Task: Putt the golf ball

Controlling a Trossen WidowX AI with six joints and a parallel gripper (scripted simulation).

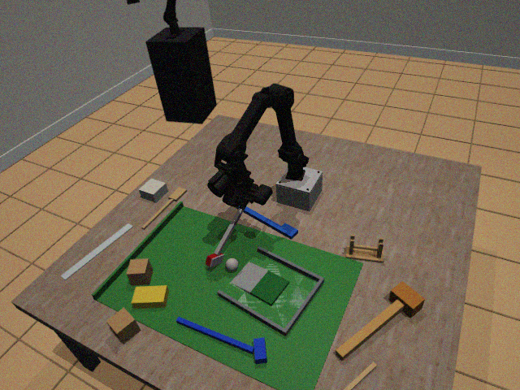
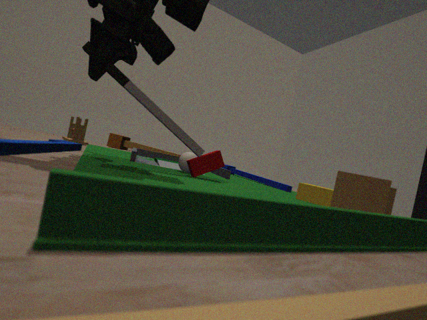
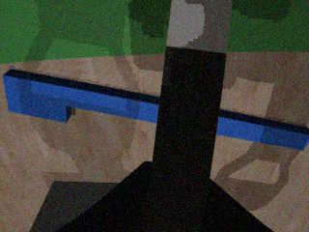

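Right now the red putter is 11 cm ahead of my gripper tip, 4 cm to the right of it and 3 cm below it. Round my gripper tip: green mat 25 cm ahead, 12 cm below, 1 cm to the right; yellow block 37 cm ahead, 22 cm to the right, 11 cm below; white golf ball 20 cm ahead, 10 cm below.
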